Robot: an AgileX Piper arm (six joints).
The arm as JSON. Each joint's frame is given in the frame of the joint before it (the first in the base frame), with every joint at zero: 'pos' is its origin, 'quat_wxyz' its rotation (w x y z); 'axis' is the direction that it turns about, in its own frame. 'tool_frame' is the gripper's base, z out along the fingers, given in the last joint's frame.
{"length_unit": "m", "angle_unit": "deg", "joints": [
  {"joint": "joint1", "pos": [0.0, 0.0, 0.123], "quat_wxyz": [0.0, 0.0, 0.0, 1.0], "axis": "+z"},
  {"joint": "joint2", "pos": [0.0, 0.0, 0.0], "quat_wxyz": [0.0, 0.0, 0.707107, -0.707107], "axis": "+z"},
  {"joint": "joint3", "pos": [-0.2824, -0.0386, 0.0], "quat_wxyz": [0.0, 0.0, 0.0, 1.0], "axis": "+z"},
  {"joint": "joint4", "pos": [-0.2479, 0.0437, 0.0], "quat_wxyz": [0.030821, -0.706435, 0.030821, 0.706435], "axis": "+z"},
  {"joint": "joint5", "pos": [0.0, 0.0, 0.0], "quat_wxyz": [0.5, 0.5, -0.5, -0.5], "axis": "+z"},
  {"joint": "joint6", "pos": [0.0, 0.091, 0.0], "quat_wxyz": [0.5, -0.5, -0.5, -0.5], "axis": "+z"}
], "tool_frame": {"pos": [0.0, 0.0, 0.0], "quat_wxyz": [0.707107, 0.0, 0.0, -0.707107]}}
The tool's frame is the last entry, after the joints.
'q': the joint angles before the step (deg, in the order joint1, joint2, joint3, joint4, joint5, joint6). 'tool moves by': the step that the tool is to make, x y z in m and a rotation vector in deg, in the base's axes. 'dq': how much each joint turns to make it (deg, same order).
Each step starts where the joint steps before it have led.
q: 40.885 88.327 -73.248 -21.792 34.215 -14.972
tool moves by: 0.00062 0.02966 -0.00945 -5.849 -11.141 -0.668
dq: 6.540 4.031 -0.084 -28.747 -0.725 22.191
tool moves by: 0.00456 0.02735 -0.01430 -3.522 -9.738 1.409
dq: 3.733 4.946 -0.154 -23.402 0.453 17.682
